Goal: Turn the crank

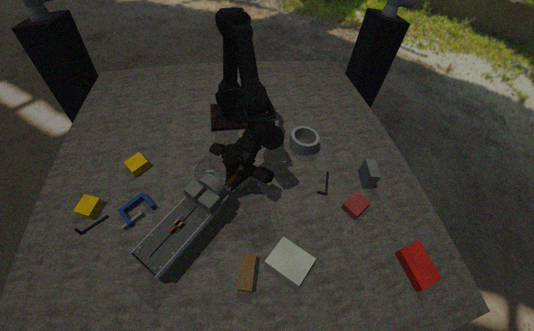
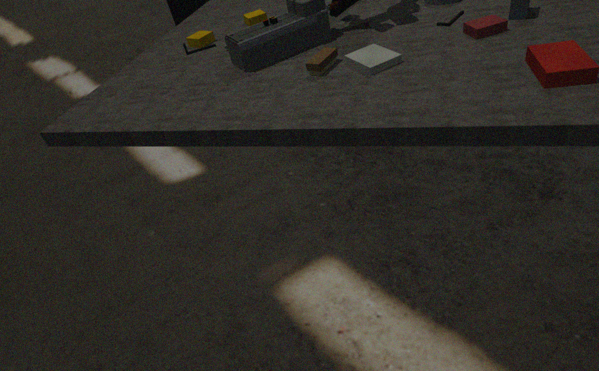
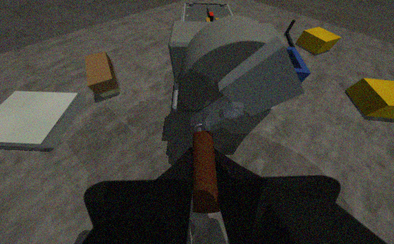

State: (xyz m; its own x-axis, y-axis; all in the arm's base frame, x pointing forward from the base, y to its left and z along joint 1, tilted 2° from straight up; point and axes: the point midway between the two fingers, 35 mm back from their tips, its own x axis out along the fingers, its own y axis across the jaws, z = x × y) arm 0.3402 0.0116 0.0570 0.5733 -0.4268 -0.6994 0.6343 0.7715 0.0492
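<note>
Now: the brown crank handle 20 mm above my gripper tip, 10 mm to the left of it and 10 mm behind it. The rest, counted from my gripper tip: white plate (200 mm ahead, 150 mm to the left, 30 mm below); red pointer (130 mm to the right, 130 mm ahead, 40 mm above); brown block (220 mm ahead, 30 mm to the left, 30 mm below).
</note>
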